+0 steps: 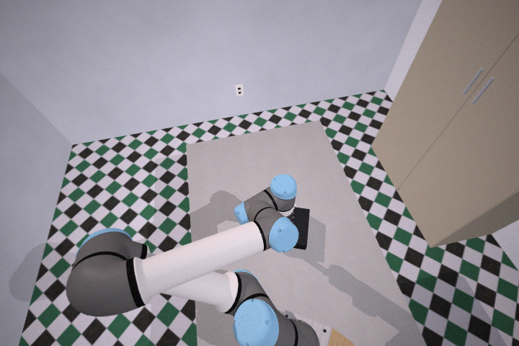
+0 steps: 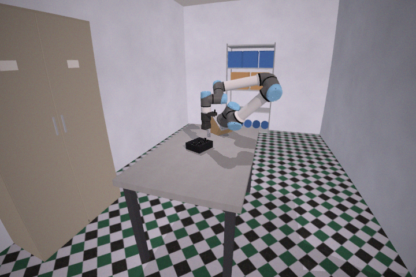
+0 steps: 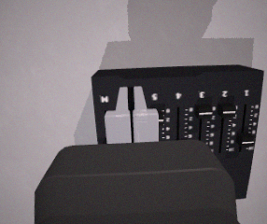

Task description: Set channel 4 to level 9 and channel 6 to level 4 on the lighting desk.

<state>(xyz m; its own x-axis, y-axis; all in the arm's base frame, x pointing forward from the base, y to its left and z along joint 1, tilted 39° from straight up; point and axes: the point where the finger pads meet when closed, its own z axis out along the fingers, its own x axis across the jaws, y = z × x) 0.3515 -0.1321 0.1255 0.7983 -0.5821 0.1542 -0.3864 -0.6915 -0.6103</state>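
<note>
Right now my hand is 5 cm above the channel 6 cap, 2 cm to the left of it and 1 cm past it. Also, from my hand: channel 3 cap (5 cm to the right, 5 cm below, 5 cm ahead); then master cap (5 cm below, 5 cm behind, 4 cm to the right); then channel 5 cap (5 cm below, 3 cm to the right, 1 cm ahead).
</note>
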